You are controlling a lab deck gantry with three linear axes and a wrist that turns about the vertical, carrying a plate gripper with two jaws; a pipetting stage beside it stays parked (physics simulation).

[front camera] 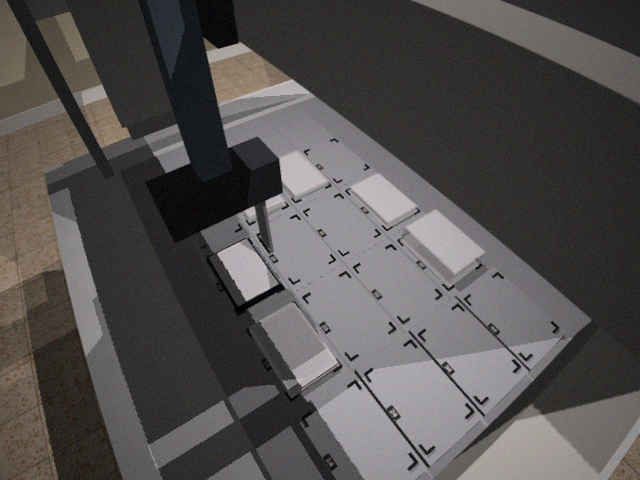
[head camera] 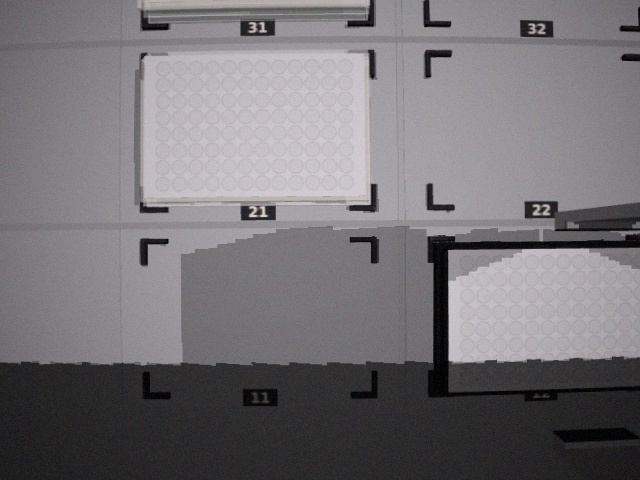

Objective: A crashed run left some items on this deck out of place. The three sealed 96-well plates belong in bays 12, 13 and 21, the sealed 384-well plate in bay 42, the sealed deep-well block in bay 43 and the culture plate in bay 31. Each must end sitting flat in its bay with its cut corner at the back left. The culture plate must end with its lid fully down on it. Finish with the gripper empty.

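Places are measured from the robot's base along level axes (x left, y back, z up), in centimetres.
Where they show: gripper, fingertip midpoint: [front camera: 239,259] [head camera: 590,331]; robot's base, origin of the base link: [head camera: 150,392].
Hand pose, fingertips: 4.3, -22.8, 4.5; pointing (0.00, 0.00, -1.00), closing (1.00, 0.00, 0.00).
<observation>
Things, the pixels of their top centre, and the offset from my fingertips, as dx, dy, dz.
- black-rimmed sealed 96-well plate, middle of its top: [head camera: 555,319] [front camera: 242,270] +0.0, +0.0, -3.0
- pale plate, middle of its top: [front camera: 292,344] +0.0, -16.4, -3.0
- culture plate, middle of its top: [front camera: 296,171] +21.4, +16.4, -2.8
- 384-well plate, middle of its top: [front camera: 383,196] +32.1, +0.0, -3.0
- taller deep-well block, middle of its top: [front camera: 444,239] +32.1, -16.4, -0.3
My gripper [front camera: 240,266] [head camera: 599,328] is open above the black-rimmed sealed 96-well plate [front camera: 248,271] [head camera: 547,310], which lies in bay 12. One finger is hidden in the front view. A sealed 96-well plate [front camera: 266,207] [head camera: 255,126] lies in bay 21, its cut corner at the back left. A pale plate [front camera: 294,346] lies in bay 13. The culture plate [front camera: 302,174] [head camera: 255,6] is in bay 31; part of it shows in the head view. The 384-well plate [front camera: 385,197] is in bay 42, and the taller deep-well block [front camera: 443,242] in bay 43. Their cut corners are unclear.
The dark gripper body [front camera: 211,201] hangs over the left part of the deck and hides bay 11 in the front view. The parked pipetting stage [front camera: 121,67] stands behind it. Black corner brackets mark the bays. Shadow covers the deck's front strip.
</observation>
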